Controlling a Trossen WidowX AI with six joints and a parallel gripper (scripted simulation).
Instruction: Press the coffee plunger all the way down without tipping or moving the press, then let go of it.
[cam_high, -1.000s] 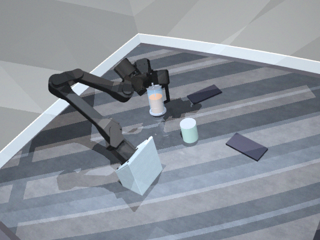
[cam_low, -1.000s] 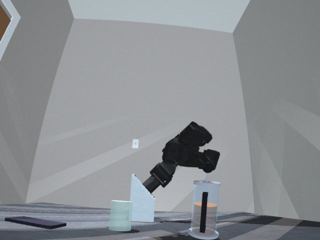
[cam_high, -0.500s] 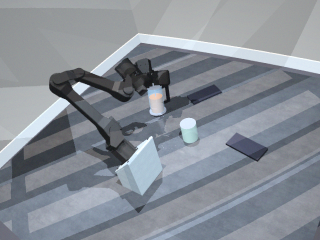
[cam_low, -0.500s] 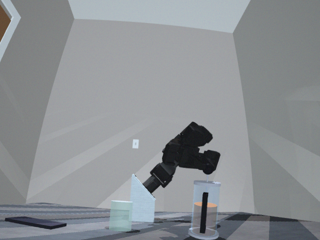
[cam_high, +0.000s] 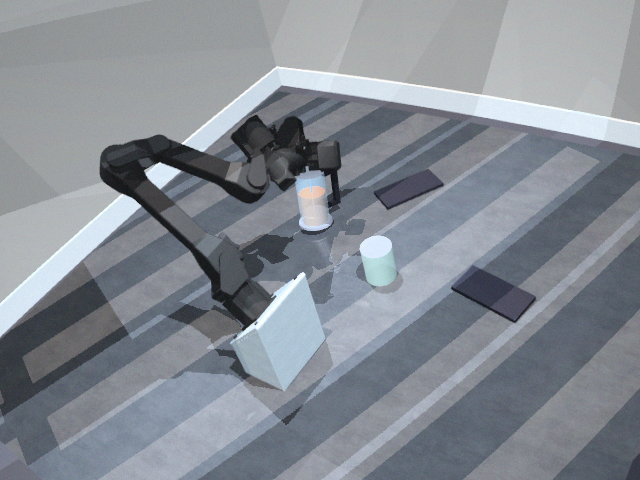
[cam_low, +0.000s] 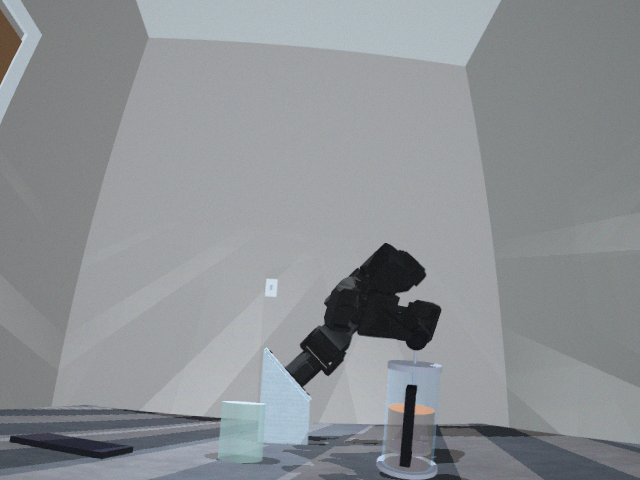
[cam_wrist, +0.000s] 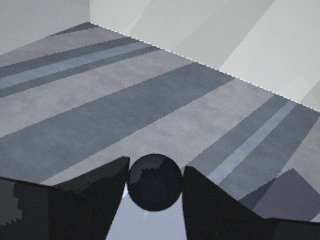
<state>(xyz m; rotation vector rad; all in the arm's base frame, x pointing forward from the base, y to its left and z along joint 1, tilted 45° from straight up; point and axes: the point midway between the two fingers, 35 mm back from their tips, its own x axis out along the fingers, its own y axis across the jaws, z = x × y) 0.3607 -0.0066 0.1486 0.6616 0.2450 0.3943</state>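
Right now the coffee press is 90 mm below my gripper tip, 10 mm to the right of it and 10 mm behind it.
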